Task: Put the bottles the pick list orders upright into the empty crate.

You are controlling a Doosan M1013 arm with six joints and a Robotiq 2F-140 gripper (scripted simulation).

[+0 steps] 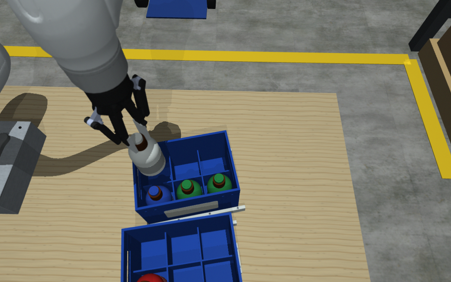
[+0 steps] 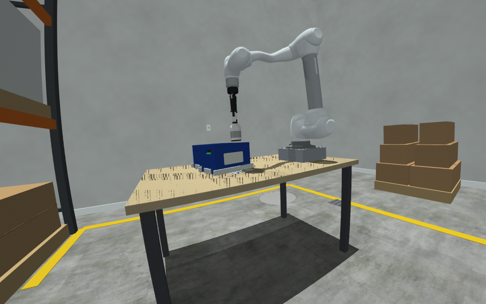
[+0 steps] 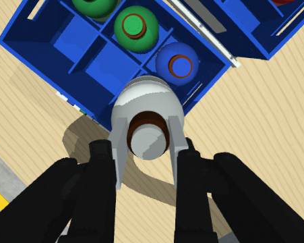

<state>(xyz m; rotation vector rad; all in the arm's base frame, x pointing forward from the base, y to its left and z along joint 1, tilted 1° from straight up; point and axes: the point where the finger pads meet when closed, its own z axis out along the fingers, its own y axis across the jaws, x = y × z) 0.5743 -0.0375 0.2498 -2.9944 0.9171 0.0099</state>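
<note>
Right now my hand is 8 cm above the white bottle. The rest, counted from my hand: pick list 3 cm ahead, 13 cm to the left, 35 cm below; then blue bottle 1 cm ahead, 6 cm to the right, 26 cm below; then red bottle 2 cm ahead, 29 cm to the right, 26 cm below.
</note>
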